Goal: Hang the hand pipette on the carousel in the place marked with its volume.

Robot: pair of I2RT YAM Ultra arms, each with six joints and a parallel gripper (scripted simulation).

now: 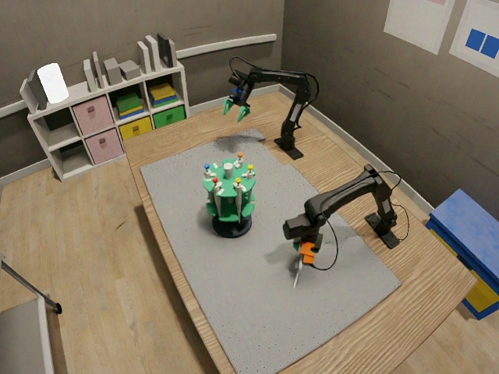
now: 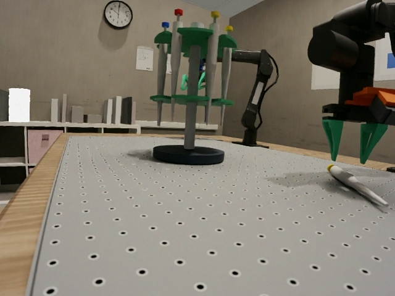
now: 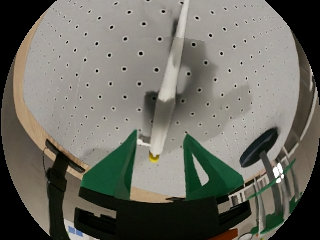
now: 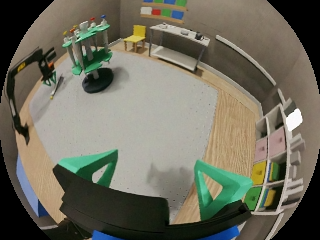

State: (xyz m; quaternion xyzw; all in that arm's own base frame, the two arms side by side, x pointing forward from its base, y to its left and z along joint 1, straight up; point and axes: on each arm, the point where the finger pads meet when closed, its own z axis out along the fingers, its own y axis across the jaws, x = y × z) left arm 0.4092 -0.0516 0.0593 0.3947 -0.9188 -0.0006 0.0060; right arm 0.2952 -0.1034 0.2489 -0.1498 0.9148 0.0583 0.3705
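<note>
Now: left hand 10 mm short of the hand pipette, 20 mm to the right of it and 40 mm above it.
</note>
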